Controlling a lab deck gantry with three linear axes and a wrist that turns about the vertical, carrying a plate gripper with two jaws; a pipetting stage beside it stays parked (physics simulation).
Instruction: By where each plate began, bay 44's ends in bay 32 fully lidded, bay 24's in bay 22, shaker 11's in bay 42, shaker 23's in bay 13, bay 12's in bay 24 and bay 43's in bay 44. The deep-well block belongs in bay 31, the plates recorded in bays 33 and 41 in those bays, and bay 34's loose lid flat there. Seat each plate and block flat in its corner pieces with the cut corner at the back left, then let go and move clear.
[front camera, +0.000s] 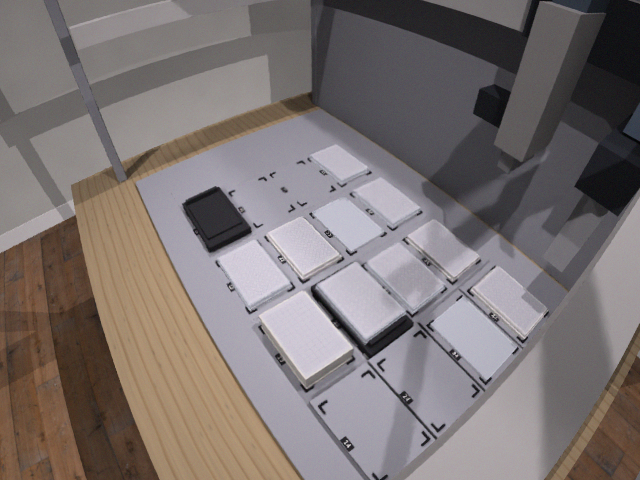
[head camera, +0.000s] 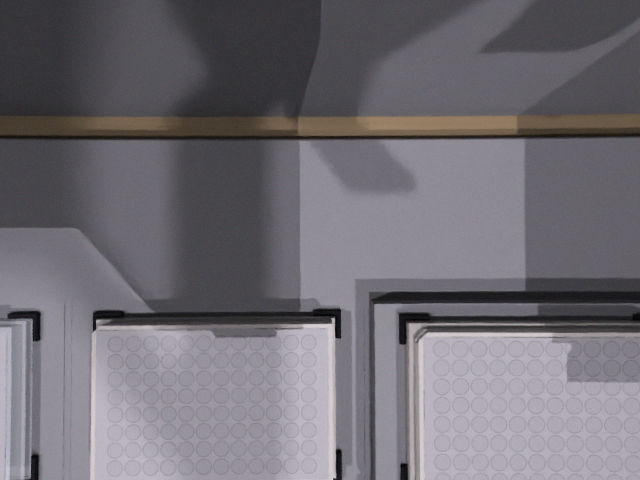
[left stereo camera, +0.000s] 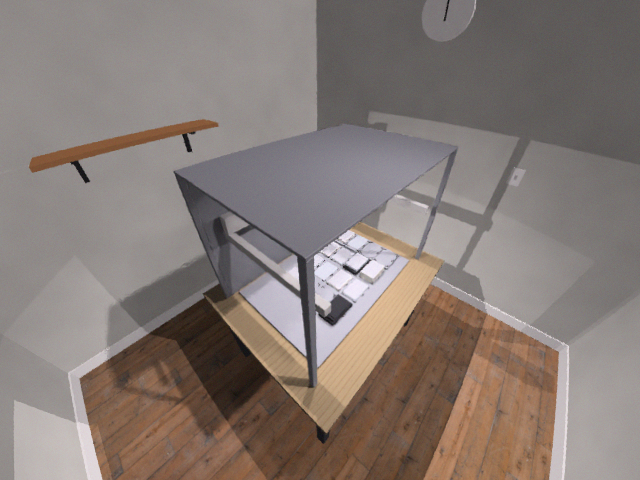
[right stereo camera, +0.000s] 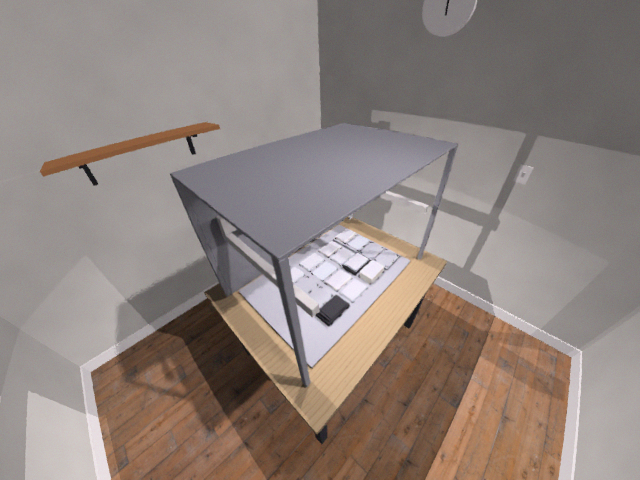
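Seen in the pictures: gripper, fingertip midpoint: (front camera: 567, 246); robot's base at its link origin: (front camera: 187, 213) (left stereo camera: 334, 323) (right stereo camera: 331, 323).
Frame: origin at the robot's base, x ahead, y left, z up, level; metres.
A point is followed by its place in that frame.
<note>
The tall white deep-well block (front camera: 305, 335) {x 0.398, y 0.041, z 0.042 m} sits in bay 13. A plate (front camera: 361, 302) {x 0.400, y 0.145, z 0.037 m} lies on black shaker 23 (front camera: 391, 336) {x 0.469, y 0.151, z 0.019 m}; shaker 11 (front camera: 214, 214) {x 0.066, y 0.043, z 0.024 m} bears no plate. White plates lie in bay 12 (front camera: 254, 273) {x 0.237, y 0.042, z 0.014 m}, bay 22 (front camera: 303, 246) {x 0.236, y 0.147, z 0.014 m}, bay 42 (front camera: 386, 201) {x 0.235, y 0.357, z 0.014 m}, bay 33 (front camera: 404, 276) {x 0.396, y 0.250, z 0.014 m} and bay 41 (front camera: 339, 162) {x 0.069, y 0.361, z 0.014 m}. The bay 43 plate (front camera: 443, 249) {x 0.397, y 0.356, z 0.014 m} (head camera: 209, 408) {x 0.390, y 0.362, z 0.014 m} and bay 44 plate (front camera: 508, 299) {x 0.554, y 0.356, z 0.029 m} (head camera: 516, 413) {x 0.542, y 0.365, z 0.029 m} also show in the head view. A pale blue cover (front camera: 348, 224) {x 0.236, y 0.253, z 0.008 m} tops bay 32. The pale loose lid (front camera: 473, 336) {x 0.555, y 0.254, z 0.022 m} lies flat in bay 34. The gripper's jaws do not show.
Bays 14, 24, 21 and 31 hold no plate. A light column (front camera: 542, 82) {x 0.461, y 0.327, z 0.383 m} with a small tip hangs over the back right, beside dark blocks (front camera: 491, 105) (front camera: 615, 167). A grey post (front camera: 90, 98) {x -0.247, y -0.100, z 0.231 m} (left stereo camera: 308, 320) {x -0.271, y -0.113, z 0.486 m} (right stereo camera: 293, 320) {x -0.265, y -0.116, z 0.479 m} stands at the table's corner.
</note>
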